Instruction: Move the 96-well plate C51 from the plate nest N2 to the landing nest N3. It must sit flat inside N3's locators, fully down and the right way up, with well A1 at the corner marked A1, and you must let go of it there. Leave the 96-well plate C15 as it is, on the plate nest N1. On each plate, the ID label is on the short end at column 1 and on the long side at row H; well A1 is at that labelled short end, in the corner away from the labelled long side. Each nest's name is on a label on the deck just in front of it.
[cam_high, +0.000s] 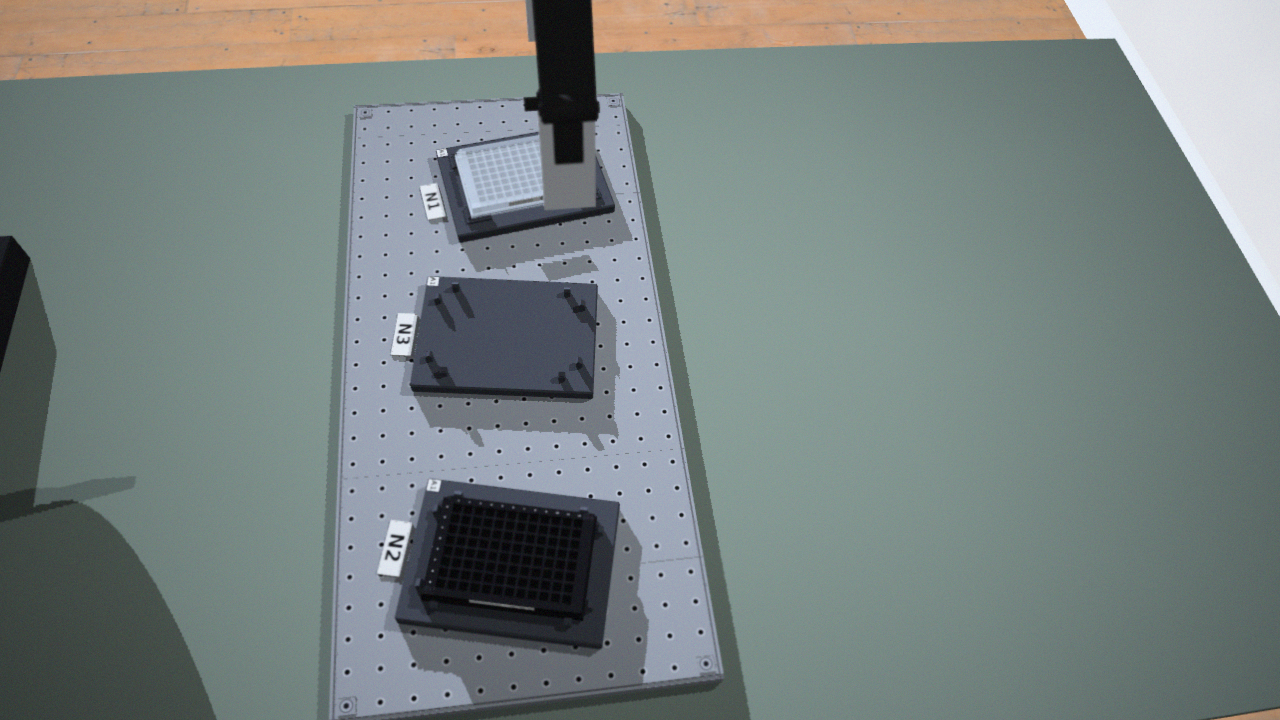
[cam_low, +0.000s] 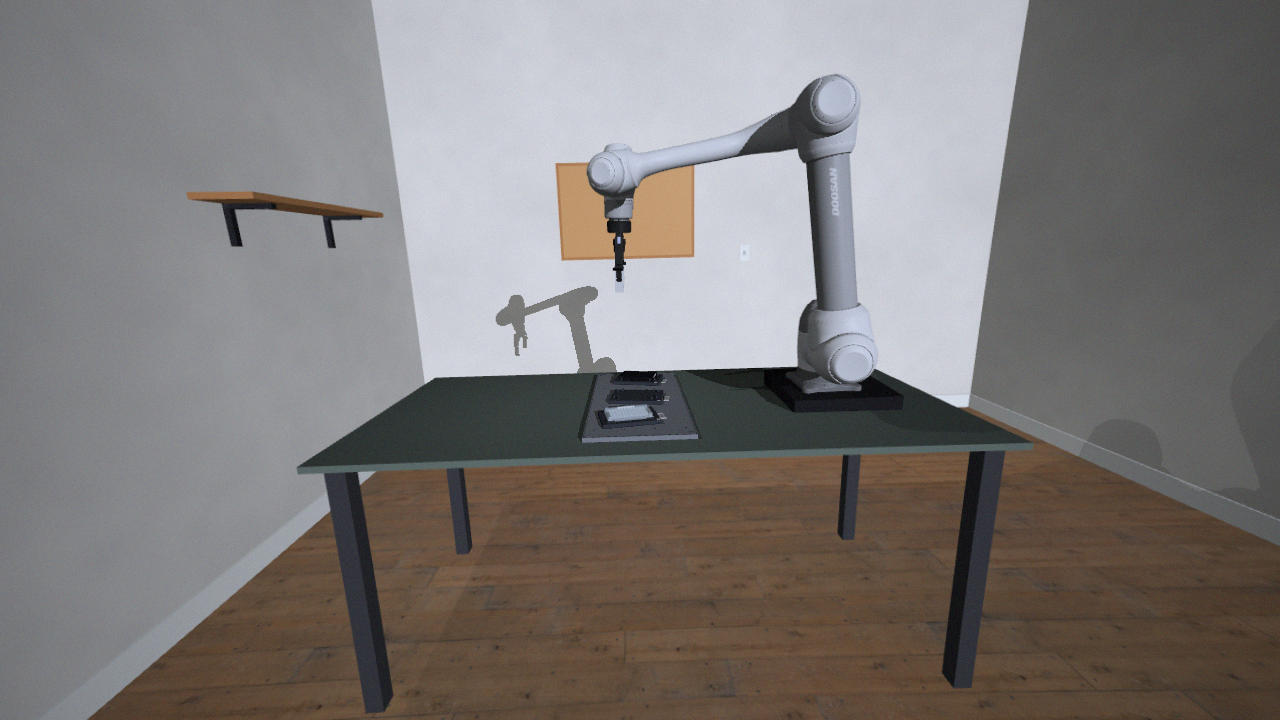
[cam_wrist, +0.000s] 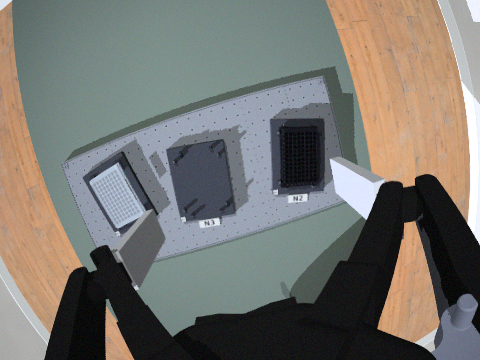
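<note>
Now: hand 340 mm above the black 96-well plate C51, 140 mm to the left of it and 50 mm past it. The rest, counted from my hand: plate nest N2 (350 mm below, 140 mm to the right, 50 mm behind); then landing nest N3 (350 mm below, 70 mm to the left, 40 mm behind); then N3 label (360 mm below, 140 mm behind, 90 mm to the left).
</note>
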